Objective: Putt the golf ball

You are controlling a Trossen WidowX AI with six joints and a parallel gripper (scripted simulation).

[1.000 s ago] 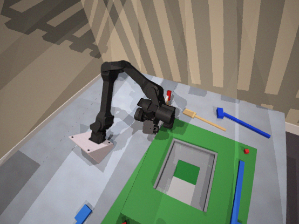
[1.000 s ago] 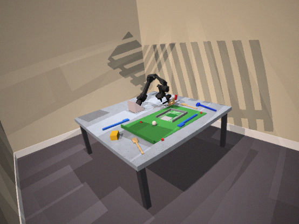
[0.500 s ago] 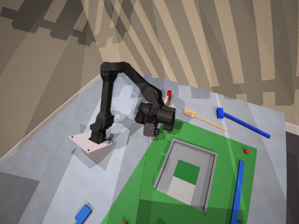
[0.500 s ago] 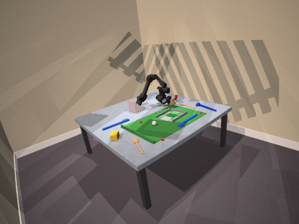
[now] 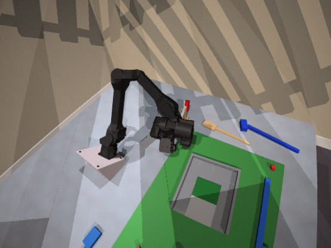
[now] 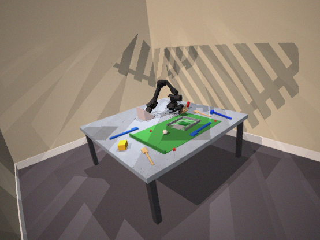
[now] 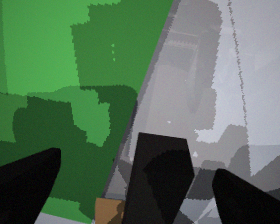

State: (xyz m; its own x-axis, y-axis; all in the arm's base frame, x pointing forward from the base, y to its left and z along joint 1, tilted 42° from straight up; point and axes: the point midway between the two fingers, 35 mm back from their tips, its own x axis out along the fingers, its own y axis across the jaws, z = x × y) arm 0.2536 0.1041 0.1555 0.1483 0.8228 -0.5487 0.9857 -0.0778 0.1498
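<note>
Now: the tan block 13 cm to the left of my gripper tip and 1 cm behind it. Round my gripper tip: white golf ball 42 cm to the right, 19 cm ahead, 1 cm below; green mat 28 cm to the right, 21 cm ahead, 3 cm below; blue putter 42 cm ahead, 19 cm to the left, 2 cm below.
</note>
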